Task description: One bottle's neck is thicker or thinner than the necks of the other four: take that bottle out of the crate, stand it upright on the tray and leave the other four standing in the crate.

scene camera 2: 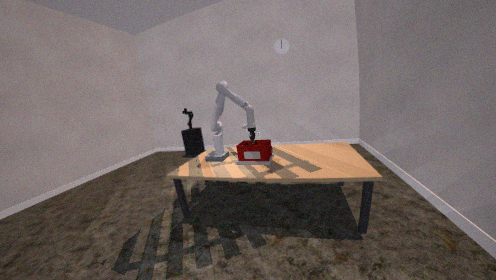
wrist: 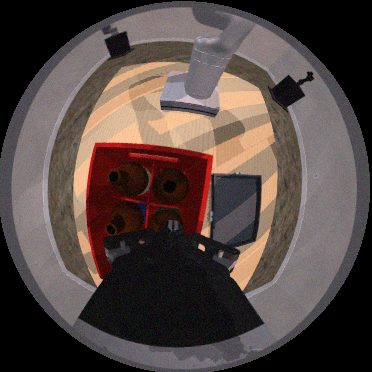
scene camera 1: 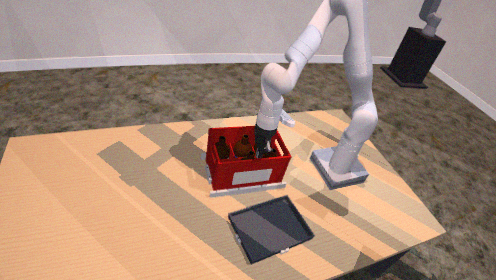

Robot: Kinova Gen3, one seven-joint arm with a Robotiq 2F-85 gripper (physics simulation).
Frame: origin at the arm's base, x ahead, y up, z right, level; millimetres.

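Seen in the pictures: gripper, fingertip midpoint: (scene camera 2: 253, 143) (wrist: 172, 225) (scene camera 1: 258, 156); arm's base, link origin: (scene camera 2: 220, 153) (wrist: 197, 90) (scene camera 1: 338, 166).
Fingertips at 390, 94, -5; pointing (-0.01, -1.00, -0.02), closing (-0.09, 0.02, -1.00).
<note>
Pixels of each thing's top centre, then the offset from my fingertips to it, as dx, dy, dz. "pt": a spot on its surface instead.
- red crate, top centre: (wrist: 133, 240) (scene camera 1: 249, 142) (scene camera 2: 253, 142) +28, +26, +53
- bottle, top centre: (wrist: 163, 243) (scene camera 1: 251, 152) +28, +14, +9
- dark tray, surface spot: (wrist: 235, 208) (scene camera 1: 272, 224) pt -29, -144, -204
A red crate (scene camera 1: 224, 172) (scene camera 2: 241, 155) (wrist: 96, 208) stands on the wooden table and holds several brown bottles. Two of them (scene camera 1: 222, 148) (scene camera 1: 242, 147) stand in its back cells. In the wrist view two bottles (wrist: 128, 178) (wrist: 169, 186) show farther off, one (wrist: 121, 217) at the near left. My gripper (scene camera 1: 260, 154) (scene camera 2: 252, 139) (wrist: 172, 225) reaches down into the crate's right part. Its fingertips are pressed together, with nothing between them, over a bottle (wrist: 160, 219) whose neck is hidden. The dark tray (scene camera 1: 269, 228) (wrist: 235, 208) lies empty in front of the crate.
The arm's grey base (scene camera 1: 338, 172) (wrist: 189, 96) stands to the right of the crate. White stop bars (scene camera 1: 247, 189) lie against the crate's foot. A black pedestal with a small arm (scene camera 2: 192, 141) stands on the floor beyond the table.
</note>
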